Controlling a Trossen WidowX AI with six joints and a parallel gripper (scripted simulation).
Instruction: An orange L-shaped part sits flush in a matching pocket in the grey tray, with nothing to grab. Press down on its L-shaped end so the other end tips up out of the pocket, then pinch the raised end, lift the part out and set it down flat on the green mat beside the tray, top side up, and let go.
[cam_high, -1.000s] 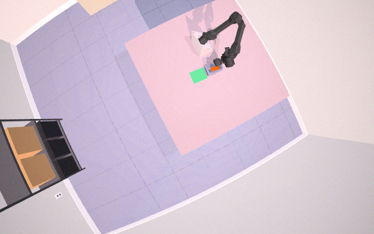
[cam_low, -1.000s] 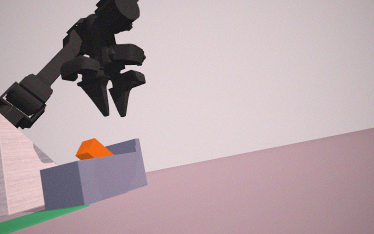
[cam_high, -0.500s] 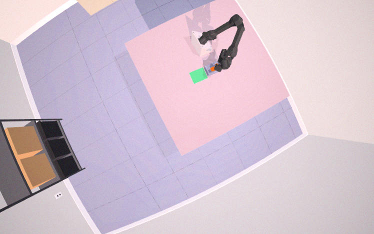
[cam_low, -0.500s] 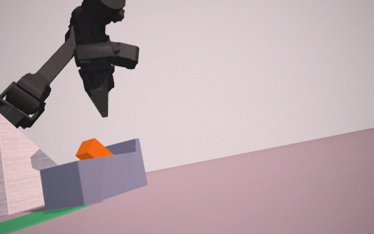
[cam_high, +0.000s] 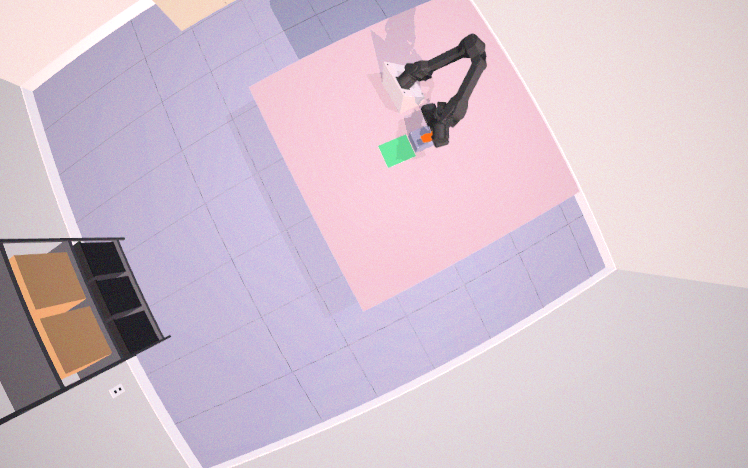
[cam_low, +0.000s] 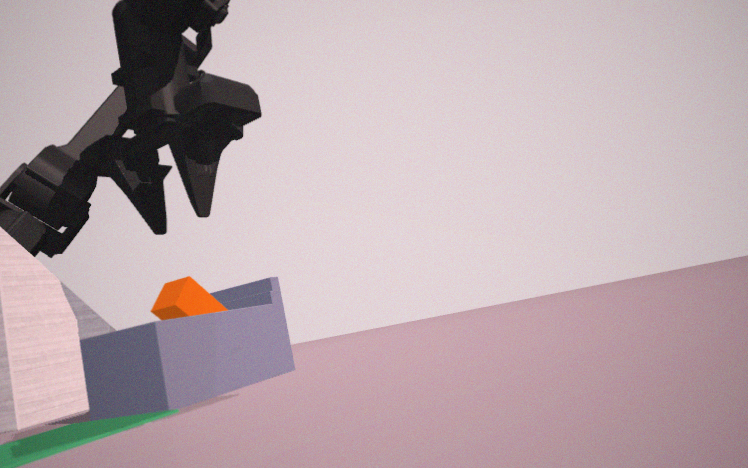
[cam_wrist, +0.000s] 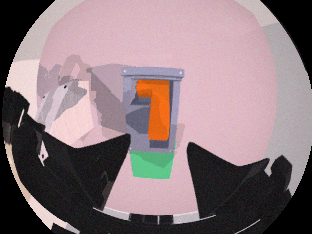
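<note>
The orange L-shaped part lies 10 mm behind my gripper tip, 30 mm to the left of it and 100 mm below it. From my gripper tip the other things lie so: green mat (20 mm behind, 150 mm to the right, 160 mm below).
</note>
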